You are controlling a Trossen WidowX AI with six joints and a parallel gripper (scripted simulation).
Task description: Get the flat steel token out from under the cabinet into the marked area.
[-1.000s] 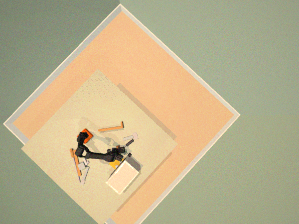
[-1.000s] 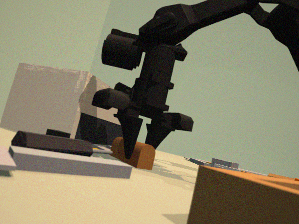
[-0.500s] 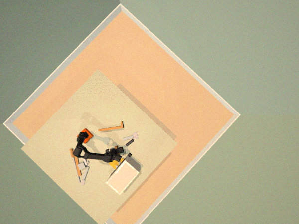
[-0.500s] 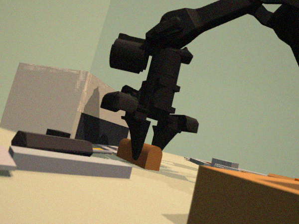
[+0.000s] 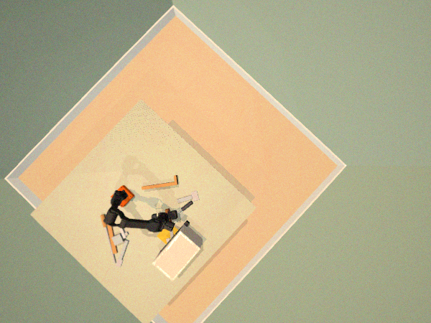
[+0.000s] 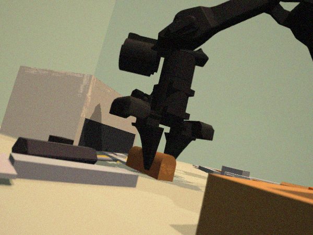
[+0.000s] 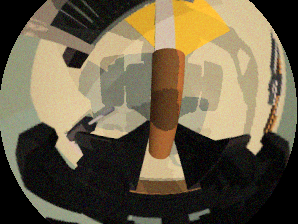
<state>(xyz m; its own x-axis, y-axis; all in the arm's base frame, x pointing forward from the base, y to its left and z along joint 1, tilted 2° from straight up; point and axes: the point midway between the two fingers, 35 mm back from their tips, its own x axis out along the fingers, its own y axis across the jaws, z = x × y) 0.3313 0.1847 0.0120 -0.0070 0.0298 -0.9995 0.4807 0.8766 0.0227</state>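
My gripper tip is 5 cm short of the dark screwdriver and 12 cm to the right of it. Round my gripper tip: token: 17 cm ahead, 13 cm to the right; then orange stick: 14 cm behind, 46 cm to the right.
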